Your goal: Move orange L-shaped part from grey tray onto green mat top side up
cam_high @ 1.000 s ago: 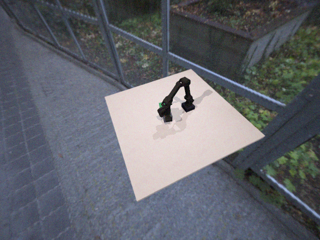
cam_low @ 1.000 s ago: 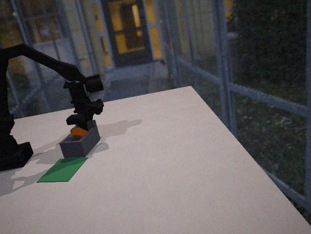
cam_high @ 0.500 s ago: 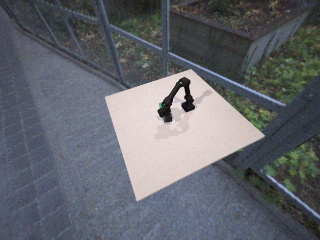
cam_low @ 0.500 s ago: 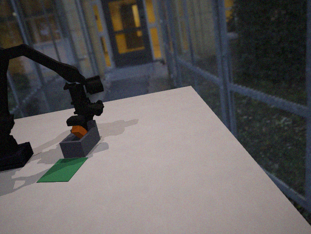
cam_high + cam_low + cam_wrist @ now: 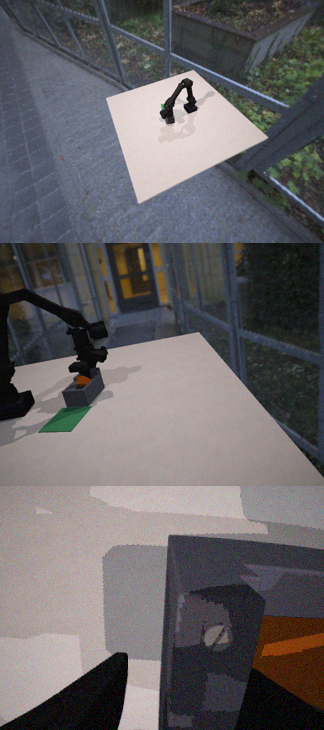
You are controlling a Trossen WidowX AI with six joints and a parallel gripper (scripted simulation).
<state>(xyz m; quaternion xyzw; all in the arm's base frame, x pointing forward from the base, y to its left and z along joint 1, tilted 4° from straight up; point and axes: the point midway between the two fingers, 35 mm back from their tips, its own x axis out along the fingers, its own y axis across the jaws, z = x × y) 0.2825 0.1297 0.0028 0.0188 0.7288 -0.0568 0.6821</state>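
Right now the orange L-shaped part is 1 cm behind my gripper tip and 5 cm to the right of it. Also, from my gripper tip: green mat: 3 cm behind, 22 cm to the right, 6 cm below.
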